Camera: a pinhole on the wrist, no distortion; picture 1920 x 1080 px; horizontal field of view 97.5 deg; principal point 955.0 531.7 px. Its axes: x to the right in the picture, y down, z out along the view. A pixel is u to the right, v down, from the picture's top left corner.
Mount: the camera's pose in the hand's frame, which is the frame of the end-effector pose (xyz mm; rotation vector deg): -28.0 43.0 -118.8 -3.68 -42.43 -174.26
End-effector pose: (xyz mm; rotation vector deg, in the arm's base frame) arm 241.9 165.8 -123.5 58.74 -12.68 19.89
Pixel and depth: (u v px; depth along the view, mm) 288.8 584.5 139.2
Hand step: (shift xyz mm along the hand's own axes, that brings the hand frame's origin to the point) 87.4 99.3 4.1
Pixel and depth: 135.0 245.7 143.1
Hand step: 115.6 152.0 -20.1
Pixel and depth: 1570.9 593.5 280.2
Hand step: -221.9 153.4 147.9
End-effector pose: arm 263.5 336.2 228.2 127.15 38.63 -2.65
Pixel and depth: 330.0 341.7 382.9
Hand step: 268.6 296.0 169.2
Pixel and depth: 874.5 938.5 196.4
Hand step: 0.0 49.0 98.3
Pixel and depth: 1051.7 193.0 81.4
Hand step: -35.0 109.5 -61.2
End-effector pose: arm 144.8 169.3 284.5 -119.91 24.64 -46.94
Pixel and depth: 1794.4 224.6 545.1
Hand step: -554.6 469.8 296.6
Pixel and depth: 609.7 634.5 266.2
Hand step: 91.7 136.6 127.7
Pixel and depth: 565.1 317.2 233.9
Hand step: 87.8 203.5 56.8
